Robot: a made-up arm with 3 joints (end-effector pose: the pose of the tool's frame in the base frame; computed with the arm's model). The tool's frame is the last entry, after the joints.
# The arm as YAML. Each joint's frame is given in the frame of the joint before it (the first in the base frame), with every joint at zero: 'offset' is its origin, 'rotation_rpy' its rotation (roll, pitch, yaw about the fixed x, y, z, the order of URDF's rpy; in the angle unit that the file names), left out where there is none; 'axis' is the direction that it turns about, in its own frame. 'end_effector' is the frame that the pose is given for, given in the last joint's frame.
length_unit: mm
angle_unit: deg
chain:
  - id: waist
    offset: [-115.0, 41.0, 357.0]
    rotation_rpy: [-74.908, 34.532, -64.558]
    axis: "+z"
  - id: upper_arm
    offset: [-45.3, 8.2, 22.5]
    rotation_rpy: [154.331, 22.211, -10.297]
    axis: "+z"
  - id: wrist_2
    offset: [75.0, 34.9, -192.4]
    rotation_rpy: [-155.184, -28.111, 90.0]
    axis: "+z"
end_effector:
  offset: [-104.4, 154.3, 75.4]
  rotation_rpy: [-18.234, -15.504, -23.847]
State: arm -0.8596 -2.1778 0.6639
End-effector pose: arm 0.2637 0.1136 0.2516 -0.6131 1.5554 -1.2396
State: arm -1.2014 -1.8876 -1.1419
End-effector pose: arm 0.1055 -0.2148 0.2248 1.1823 -0.6688 1.7482
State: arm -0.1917 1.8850 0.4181
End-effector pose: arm 0.2801 0.0563 0.3848 1.2711 1.7782 1.1504
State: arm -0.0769 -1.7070 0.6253
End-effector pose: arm 0.1978 0.2421 0.2159 -0.8364 1.7487 -0.7698
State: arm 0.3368 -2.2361 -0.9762
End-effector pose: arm 0.0142 0.3307 0.1339 -2.0987 1.8147 -0.4727
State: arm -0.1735 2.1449 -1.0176
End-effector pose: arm 0.1907 0.3177 0.4309 -0.6882 2.0389 0.6855
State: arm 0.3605 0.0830 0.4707
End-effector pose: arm 0.1787 0.1416 0.1426 -1.9337 0.4142 -1.5167
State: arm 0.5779 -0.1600 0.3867
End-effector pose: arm 0.1486 0.2152 0.1436 -1.7770 0.7403 -1.2634
